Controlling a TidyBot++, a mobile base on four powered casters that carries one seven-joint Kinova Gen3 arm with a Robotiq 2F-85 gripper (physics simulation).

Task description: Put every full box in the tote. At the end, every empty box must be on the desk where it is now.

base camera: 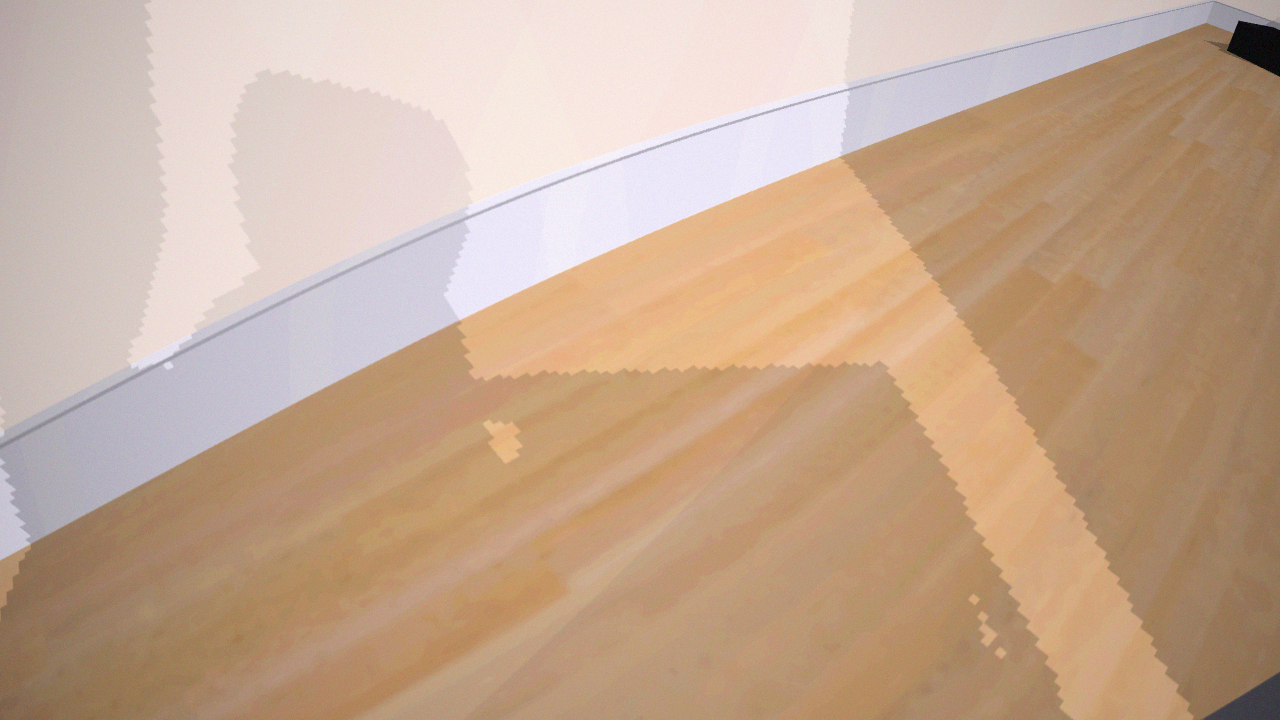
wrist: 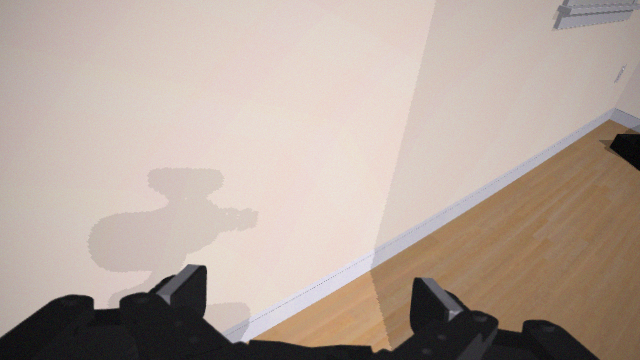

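My gripper [wrist: 309,294] is open, its two black fingers wide apart at the bottom of the wrist view with nothing between them. It points toward a pale wall and the wooden floor. The boxes, the tote and the desk do not show in either view.
A cream wall [base camera: 626,80] [wrist: 300,100] with a white baseboard [base camera: 626,210] [wrist: 320,285] runs beside the wooden floor [base camera: 626,501] [wrist: 550,240]. A black object [base camera: 1257,44] [wrist: 629,149] stands at the far right. Shadows fall on the wall and floor. A white ledge [wrist: 595,19] shows high at right.
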